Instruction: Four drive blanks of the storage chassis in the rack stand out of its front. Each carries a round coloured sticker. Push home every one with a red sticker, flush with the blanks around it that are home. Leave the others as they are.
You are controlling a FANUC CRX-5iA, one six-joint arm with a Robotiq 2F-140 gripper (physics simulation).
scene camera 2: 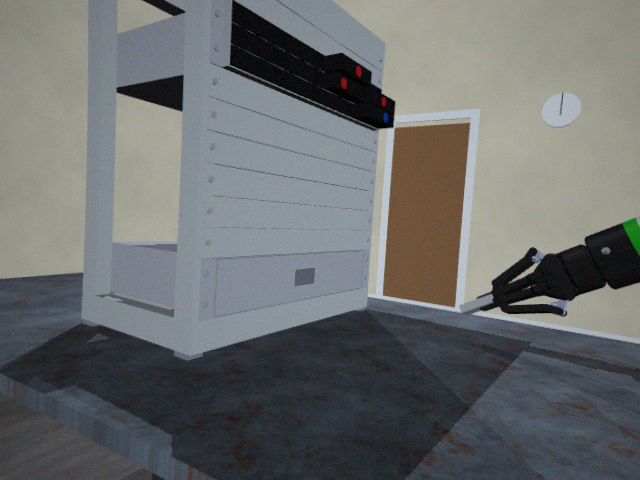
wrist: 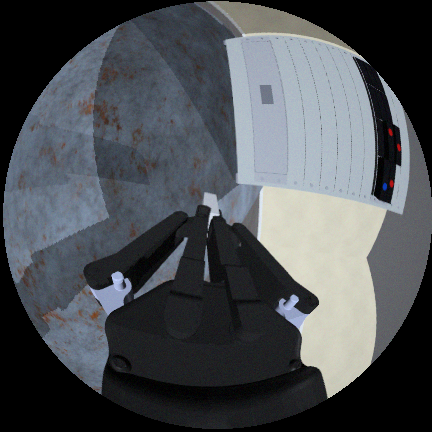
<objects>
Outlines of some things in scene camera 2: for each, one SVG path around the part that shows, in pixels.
My gripper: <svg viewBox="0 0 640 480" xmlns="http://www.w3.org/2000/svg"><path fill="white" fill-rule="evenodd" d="M606 282L603 282L598 277L589 262L585 252L585 245L580 244L560 253L547 255L532 247L521 260L492 281L493 289L491 292L478 296L475 300L459 305L461 313L466 315L500 307L502 312L508 314L552 313L564 317L567 315L566 307L568 301L572 301L578 295L603 288ZM559 299L557 302L552 302L551 305L509 305L544 295ZM540 262L534 272L511 282L532 265Z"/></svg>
A rack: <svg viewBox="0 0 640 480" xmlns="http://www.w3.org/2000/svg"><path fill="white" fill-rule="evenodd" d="M88 0L87 167L81 314L83 324L89 326L102 325L174 350L174 356L188 361L202 357L203 352L353 310L365 310L368 298L379 129L394 127L395 101L382 94L386 43L333 0L143 0L173 17L117 34L118 0ZM116 93L183 112L178 241L112 242Z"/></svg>
</objects>
